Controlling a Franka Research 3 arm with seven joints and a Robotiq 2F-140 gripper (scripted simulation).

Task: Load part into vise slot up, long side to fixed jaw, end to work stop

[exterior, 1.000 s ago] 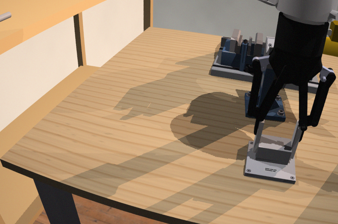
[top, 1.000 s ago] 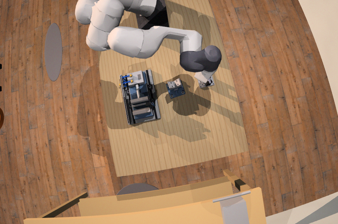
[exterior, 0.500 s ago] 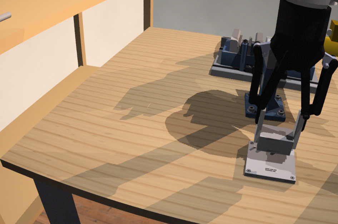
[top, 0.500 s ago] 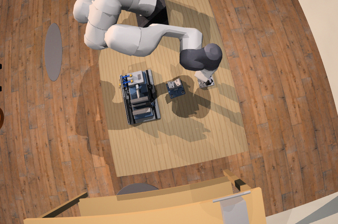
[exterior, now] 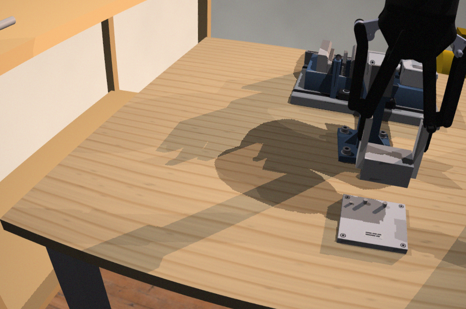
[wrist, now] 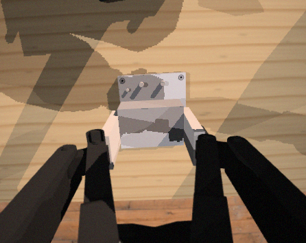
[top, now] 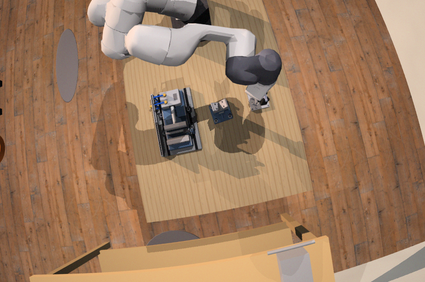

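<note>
Now: hand 1 cm to the right of the infeed plate and 11 cm above it. Round my hand: v-block post (18 cm to the right, 6 cm below); then work stop post (6 cm ahead, 33 cm to the right, 6 cm below); then part (3 cm below).
</note>
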